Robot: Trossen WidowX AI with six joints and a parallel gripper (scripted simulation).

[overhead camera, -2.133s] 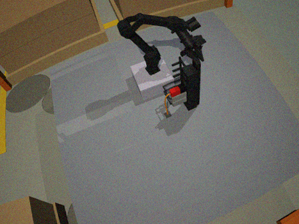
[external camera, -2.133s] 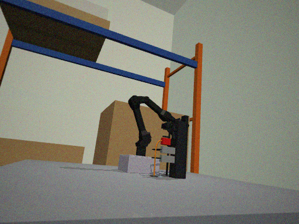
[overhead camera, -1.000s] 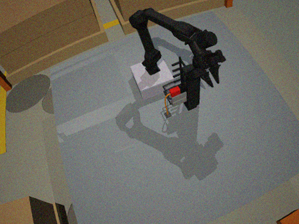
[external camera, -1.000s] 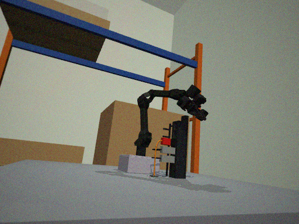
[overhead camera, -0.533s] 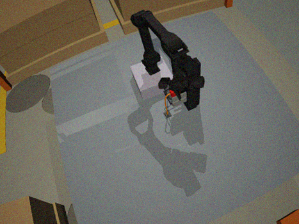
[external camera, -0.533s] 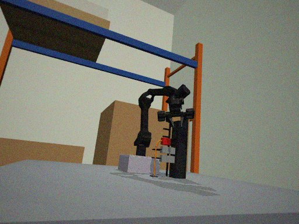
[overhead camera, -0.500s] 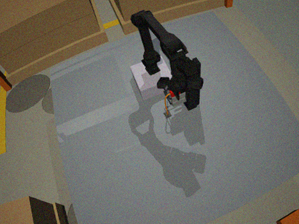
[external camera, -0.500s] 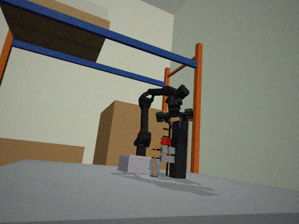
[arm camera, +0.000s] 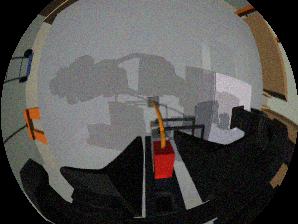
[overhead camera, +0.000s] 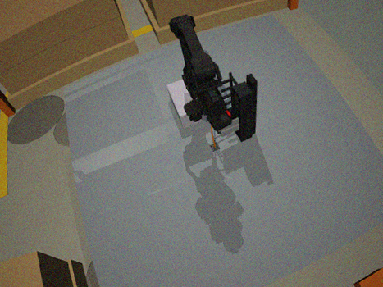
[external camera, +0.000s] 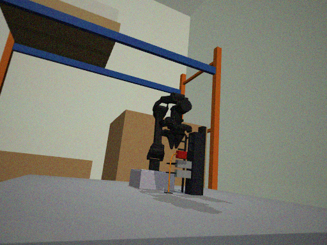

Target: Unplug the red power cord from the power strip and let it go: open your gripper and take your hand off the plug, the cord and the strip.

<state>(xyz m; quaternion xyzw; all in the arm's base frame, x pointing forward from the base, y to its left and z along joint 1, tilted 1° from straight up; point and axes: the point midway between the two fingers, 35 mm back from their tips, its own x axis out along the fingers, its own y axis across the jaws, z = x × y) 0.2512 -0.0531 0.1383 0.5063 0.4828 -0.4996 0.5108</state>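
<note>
Right now my gripper tip is 10 mm past the red plug, 70 mm to the right of it and 10 mm above it.
</note>
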